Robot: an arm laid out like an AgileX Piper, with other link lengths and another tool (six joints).
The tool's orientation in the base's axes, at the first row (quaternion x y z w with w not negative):
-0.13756, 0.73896, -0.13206, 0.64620
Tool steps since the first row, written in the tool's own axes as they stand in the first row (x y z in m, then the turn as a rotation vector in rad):
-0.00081, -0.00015, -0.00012, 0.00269, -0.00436, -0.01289
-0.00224, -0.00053, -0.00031, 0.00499, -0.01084, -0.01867
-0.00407, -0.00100, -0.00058, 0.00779, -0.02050, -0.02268
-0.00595, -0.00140, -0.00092, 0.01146, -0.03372, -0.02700
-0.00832, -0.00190, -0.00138, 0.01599, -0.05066, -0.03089
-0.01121, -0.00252, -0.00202, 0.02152, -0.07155, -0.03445
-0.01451, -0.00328, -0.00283, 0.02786, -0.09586, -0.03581
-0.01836, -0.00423, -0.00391, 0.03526, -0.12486, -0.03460
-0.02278, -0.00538, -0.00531, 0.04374, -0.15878, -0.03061
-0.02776, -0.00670, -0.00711, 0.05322, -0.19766, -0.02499
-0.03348, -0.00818, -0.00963, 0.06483, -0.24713, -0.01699
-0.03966, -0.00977, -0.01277, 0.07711, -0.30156, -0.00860
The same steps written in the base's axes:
-0.00001, 0.00017, 0.00082, -0.01298, -0.00482, 0.00083
-0.00001, 0.00035, 0.00230, -0.01879, -0.01159, 0.00189
-0.00003, 0.00060, 0.00419, -0.02280, -0.02153, 0.00344
-0.00011, 0.00094, 0.00611, -0.02712, -0.03508, 0.00556
-0.00025, 0.00137, 0.00853, -0.03100, -0.05242, 0.00822
-0.00050, 0.00189, 0.01150, -0.03455, -0.07380, 0.01139
-0.00086, 0.00243, 0.01492, -0.03591, -0.09868, 0.01481
-0.00141, 0.00301, 0.01895, -0.03471, -0.12836, 0.01867
-0.00220, 0.00362, 0.02362, -0.03072, -0.16306, 0.02301
-0.00330, 0.00429, 0.02893, -0.02508, -0.20275, 0.02807
-0.00503, 0.00510, 0.03506, -0.01701, -0.25311, 0.03482
-0.00730, 0.00599, 0.04174, -0.00848, -0.30832, 0.04275

